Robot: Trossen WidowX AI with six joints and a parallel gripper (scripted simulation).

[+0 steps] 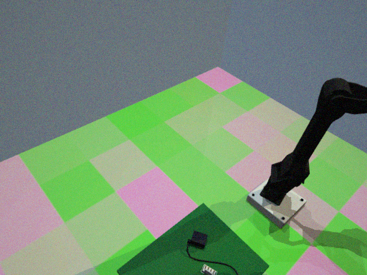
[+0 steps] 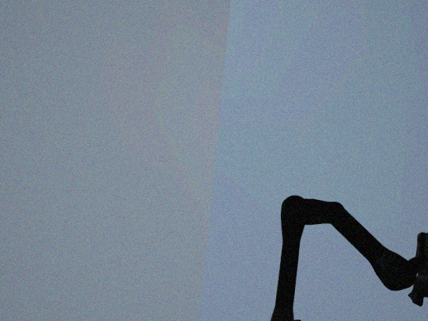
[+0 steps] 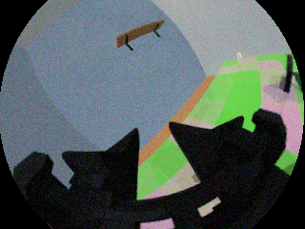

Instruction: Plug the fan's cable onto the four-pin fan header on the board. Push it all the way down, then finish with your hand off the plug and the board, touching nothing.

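Now: the black plug 32 cm ahead of my gripper tip, 56 cm to the right of it and 22 cm below it. From my gripper tip the other things lie so: black fan (43 cm ahead, 36 cm to the right, 17 cm below); header (37 cm ahead, 50 cm to the right, 23 cm below); dark green board (38 cm ahead, 53 cm to the right, 25 cm below).
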